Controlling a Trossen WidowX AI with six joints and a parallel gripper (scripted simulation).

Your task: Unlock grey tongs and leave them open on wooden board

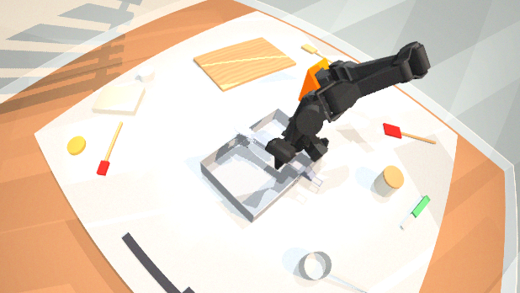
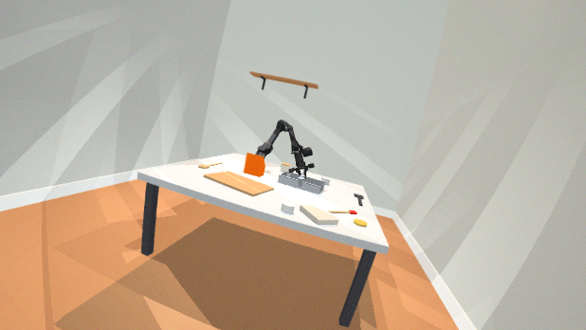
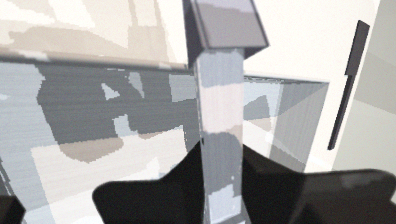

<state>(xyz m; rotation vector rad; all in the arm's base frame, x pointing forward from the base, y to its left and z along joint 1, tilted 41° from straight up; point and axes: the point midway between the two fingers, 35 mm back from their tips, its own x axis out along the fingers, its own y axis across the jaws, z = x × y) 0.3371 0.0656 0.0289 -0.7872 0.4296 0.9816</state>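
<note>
Right now my gripper tip is 10 mm past the grey roasting tin, 40 mm to the left of it and 10 mm above it. Round my gripper tip: wooden board (350 mm behind, 400 mm to the right, 30 mm below); then white block (150 mm ahead, 590 mm to the right, 30 mm below); then tan-topped cylinder (200 mm behind, 310 mm to the left, 10 mm below).
</note>
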